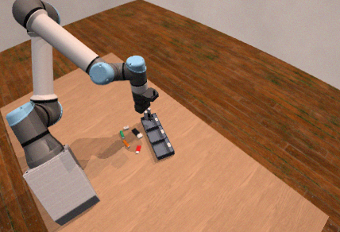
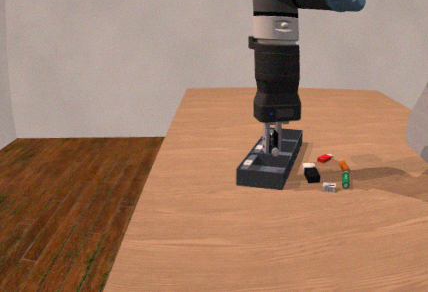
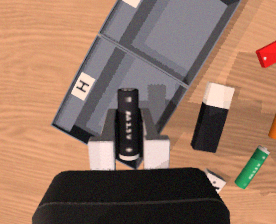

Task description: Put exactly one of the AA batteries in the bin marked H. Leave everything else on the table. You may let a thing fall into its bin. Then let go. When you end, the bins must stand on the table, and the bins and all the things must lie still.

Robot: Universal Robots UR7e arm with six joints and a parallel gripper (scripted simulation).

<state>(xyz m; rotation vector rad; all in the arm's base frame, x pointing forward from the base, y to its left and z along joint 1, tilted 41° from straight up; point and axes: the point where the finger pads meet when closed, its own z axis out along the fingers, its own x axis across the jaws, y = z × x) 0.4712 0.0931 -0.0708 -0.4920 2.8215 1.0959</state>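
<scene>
The black AA battery is 1 cm below my hand. From my hand the other things lie so: small white piece: 11 cm behind, 6 cm below, 5 cm to the left; then black-and-white block: 8 cm behind, 7 cm below, 2 cm to the right; then dark three-compartment bin: 9 cm to the right, 6 cm below, 1 cm behind.
</scene>
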